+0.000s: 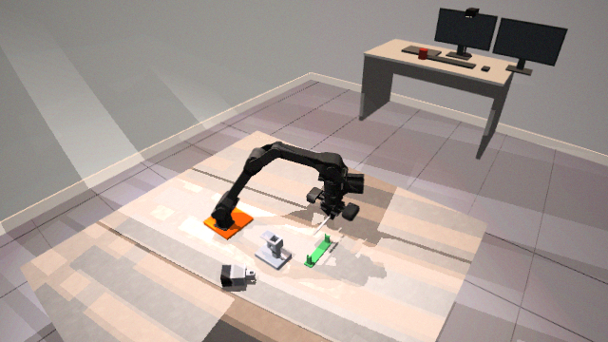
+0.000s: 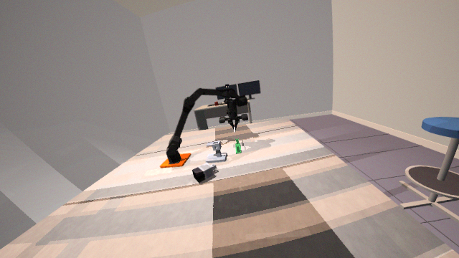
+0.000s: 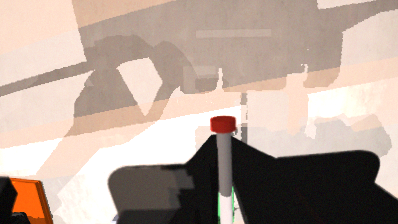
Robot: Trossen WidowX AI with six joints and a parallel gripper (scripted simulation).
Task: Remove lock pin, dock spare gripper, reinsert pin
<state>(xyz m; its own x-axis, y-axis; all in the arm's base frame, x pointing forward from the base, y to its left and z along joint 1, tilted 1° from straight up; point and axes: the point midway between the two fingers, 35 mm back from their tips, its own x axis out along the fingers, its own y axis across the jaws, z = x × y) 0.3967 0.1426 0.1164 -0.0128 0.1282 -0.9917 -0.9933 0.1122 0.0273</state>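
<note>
Now: gripper tip 1 cm past the green rack, 10 cm to the left of it and 7 cm above it. From my gripper tip the other things lie so: spare gripper: 19 cm behind, 33 cm to the right, 7 cm below; grey mount: 14 cm behind, 19 cm to the right, 4 cm below.
</note>
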